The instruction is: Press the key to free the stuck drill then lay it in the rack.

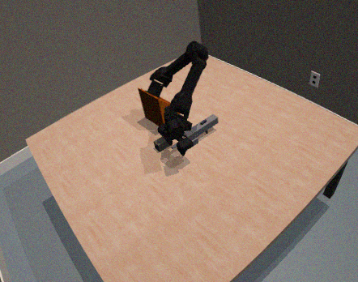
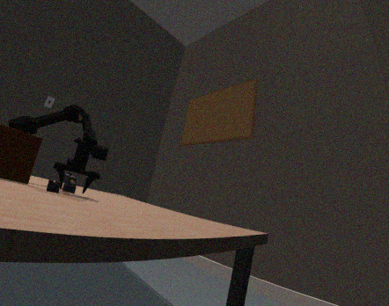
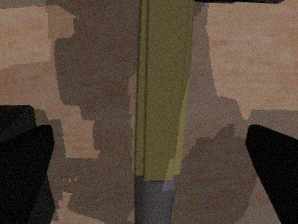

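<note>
My gripper tip is now 40 mm to the right of the drill and 30 mm below it.
</note>
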